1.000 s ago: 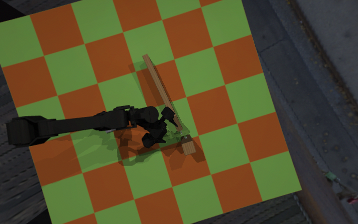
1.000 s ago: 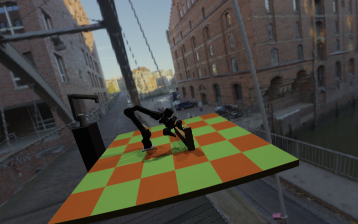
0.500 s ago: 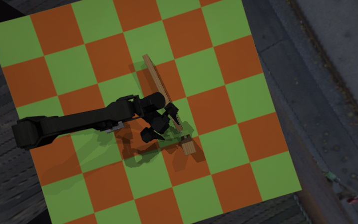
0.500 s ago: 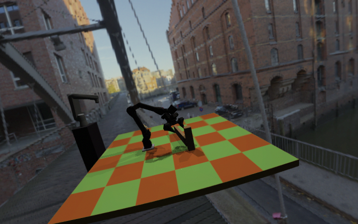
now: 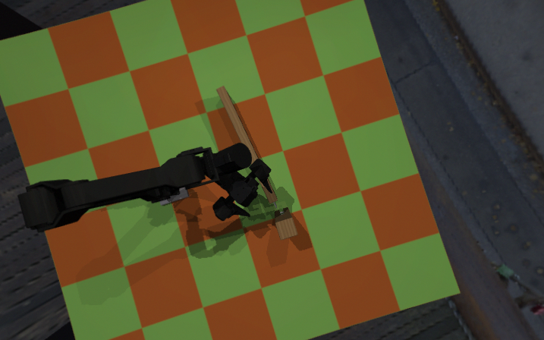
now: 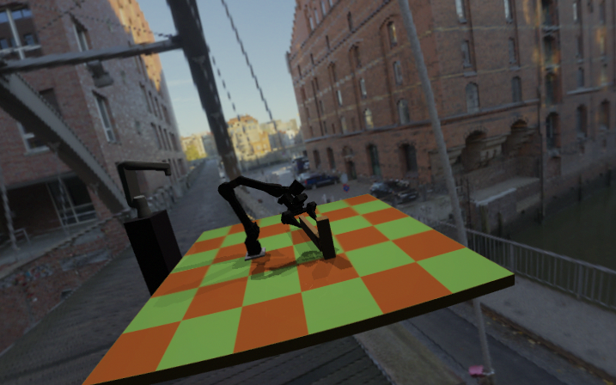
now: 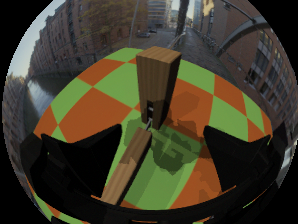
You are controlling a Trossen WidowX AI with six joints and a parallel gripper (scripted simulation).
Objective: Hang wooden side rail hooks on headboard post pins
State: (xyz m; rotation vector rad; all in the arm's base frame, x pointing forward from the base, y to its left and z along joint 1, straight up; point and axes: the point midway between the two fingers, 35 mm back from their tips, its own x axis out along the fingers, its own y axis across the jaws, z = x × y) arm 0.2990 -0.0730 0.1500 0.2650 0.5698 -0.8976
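My gripper tip is now 7 cm to the left of the headboard post, 6 cm short of it and 6 cm above it.
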